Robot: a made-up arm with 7 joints. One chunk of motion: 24 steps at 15 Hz.
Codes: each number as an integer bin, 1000 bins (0 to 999) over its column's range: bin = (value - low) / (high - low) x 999, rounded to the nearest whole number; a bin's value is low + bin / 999 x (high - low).
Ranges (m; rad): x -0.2..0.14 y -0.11..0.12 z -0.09..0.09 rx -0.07..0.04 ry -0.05..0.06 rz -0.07..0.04
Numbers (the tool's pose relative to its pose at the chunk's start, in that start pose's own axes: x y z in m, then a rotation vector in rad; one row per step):
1: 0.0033 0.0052 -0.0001 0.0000 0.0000 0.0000
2: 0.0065 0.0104 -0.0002 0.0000 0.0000 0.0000
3: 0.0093 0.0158 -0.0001 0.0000 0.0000 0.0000
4: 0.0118 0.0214 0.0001 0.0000 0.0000 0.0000
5: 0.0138 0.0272 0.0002 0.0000 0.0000 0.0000
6: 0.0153 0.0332 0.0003 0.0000 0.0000 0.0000
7: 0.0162 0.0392 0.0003 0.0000 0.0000 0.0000
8: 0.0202 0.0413 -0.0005 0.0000 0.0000 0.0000
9: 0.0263 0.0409 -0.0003 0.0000 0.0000 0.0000
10: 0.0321 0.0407 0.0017 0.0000 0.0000 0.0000
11: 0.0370 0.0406 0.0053 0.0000 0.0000 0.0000
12: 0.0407 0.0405 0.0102 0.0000 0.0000 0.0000
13: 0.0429 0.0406 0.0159 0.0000 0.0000 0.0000
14: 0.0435 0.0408 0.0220 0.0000 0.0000 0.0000
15: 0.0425 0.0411 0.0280 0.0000 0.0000 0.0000
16: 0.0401 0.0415 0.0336 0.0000 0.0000 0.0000
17: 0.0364 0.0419 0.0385 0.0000 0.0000 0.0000
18: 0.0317 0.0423 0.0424 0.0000 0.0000 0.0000
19: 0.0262 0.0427 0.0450 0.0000 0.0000 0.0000
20: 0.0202 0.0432 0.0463 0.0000 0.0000 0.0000
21: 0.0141 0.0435 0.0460 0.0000 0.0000 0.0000
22: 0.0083 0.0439 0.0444 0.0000 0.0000 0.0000
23: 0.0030 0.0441 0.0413 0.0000 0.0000 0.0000
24: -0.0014 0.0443 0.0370 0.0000 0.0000 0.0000
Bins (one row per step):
1: 597 500 499 636 454 636
2: 607 523 498 636 454 636
3: 615 546 499 636 454 636
4: 622 571 500 636 454 636
5: 628 596 501 636 454 636
6: 633 622 501 636 454 636
7: 635 648 501 636 454 636
8: 647 657 497 636 454 636
9: 665 655 498 636 454 636
10: 682 655 509 636 454 636
11: 696 654 529 636 454 636
12: 707 654 556 636 454 636
13: 714 654 588 636 454 636
14: 715 655 622 636 454 636
15: 713 656 655 636 454 636
16: 705 658 686 636 454 636
17: 695 660 713 636 454 636
18: 681 662 735 636 454 636
19: 665 663 749 636 454 636
20: 647 665 756 636 454 636
21: 629 667 755 636 454 636
22: 612 668 746 636 454 636
23: 596 669 729 636 454 636
24: 584 670 705 636 454 636

